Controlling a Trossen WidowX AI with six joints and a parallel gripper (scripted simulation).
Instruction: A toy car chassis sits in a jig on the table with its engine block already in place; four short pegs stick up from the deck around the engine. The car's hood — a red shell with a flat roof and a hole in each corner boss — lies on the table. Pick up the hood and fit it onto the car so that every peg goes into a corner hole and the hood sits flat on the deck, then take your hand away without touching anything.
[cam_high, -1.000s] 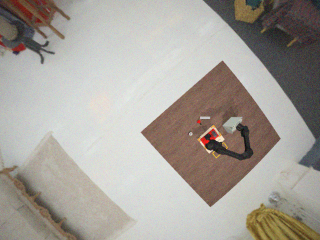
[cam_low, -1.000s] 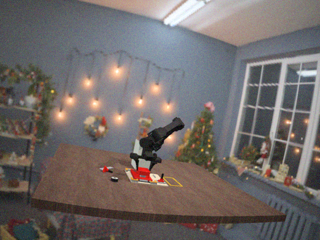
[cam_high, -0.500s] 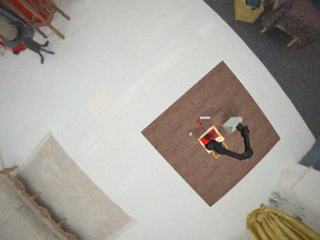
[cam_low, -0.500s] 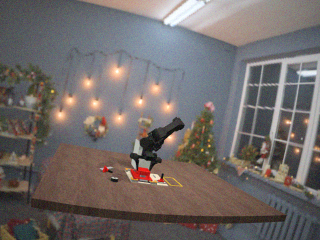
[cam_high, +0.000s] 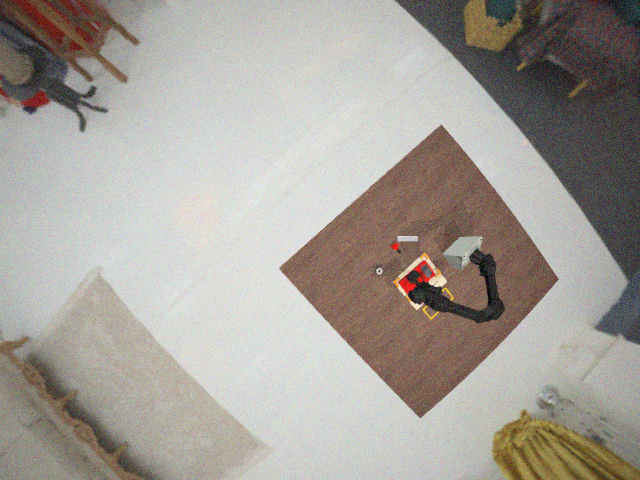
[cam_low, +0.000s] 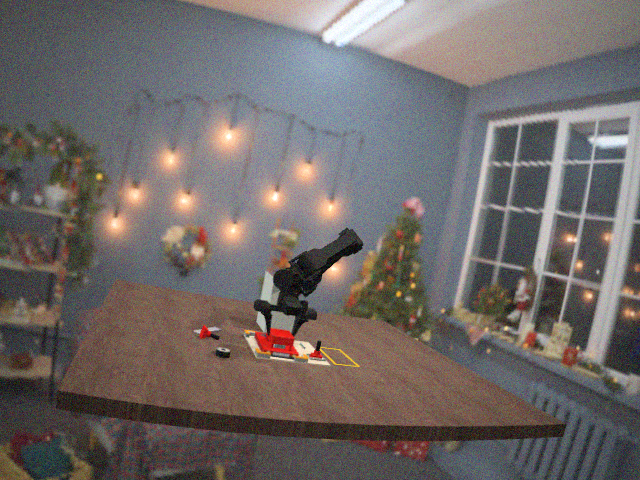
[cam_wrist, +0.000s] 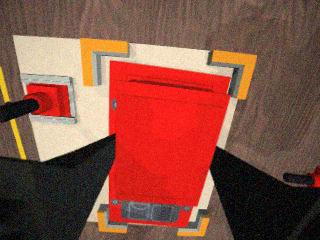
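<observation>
My gripper tip is now right at the red hood. From my gripper tip the other things lie so: beige jig (40 mm behind, 30 mm to the left, 40 mm below); then ring (70 mm ahead, 190 mm to the right, 40 mm below); then white bar (180 mm behind, 180 mm to the right, 50 mm below).
</observation>
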